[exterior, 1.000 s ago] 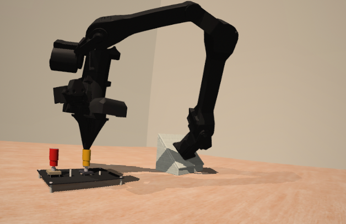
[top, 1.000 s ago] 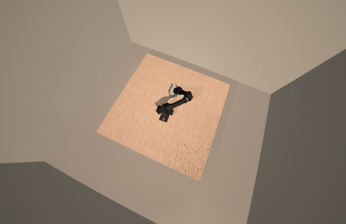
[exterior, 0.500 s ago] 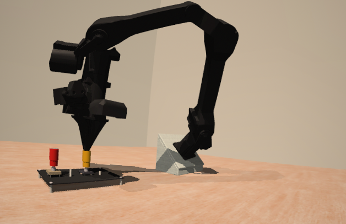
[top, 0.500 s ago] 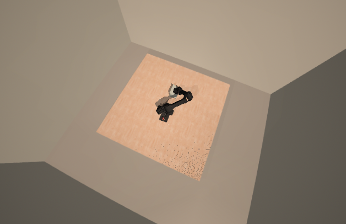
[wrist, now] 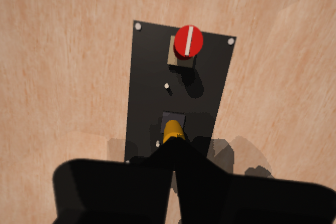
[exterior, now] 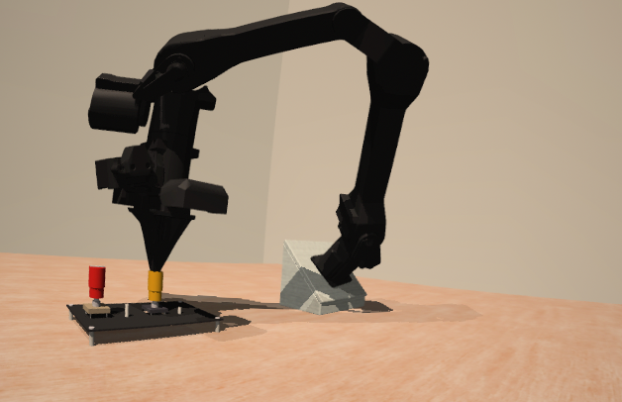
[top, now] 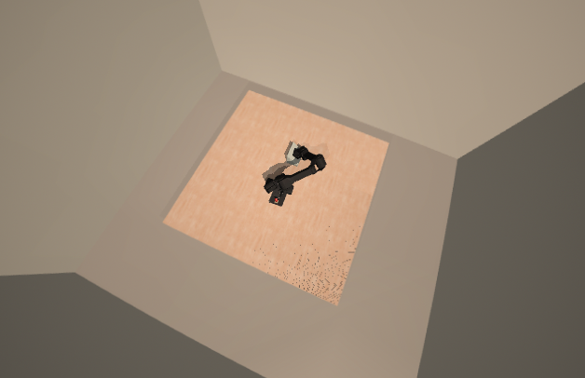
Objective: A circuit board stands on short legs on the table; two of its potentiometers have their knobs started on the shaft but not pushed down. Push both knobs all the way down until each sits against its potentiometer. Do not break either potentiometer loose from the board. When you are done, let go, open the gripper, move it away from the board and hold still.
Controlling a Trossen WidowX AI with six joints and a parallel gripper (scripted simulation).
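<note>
The yellow knob lies 2 cm below my gripper tip. Round my gripper tip: red knob (7 cm ahead, 1 cm below).
</note>
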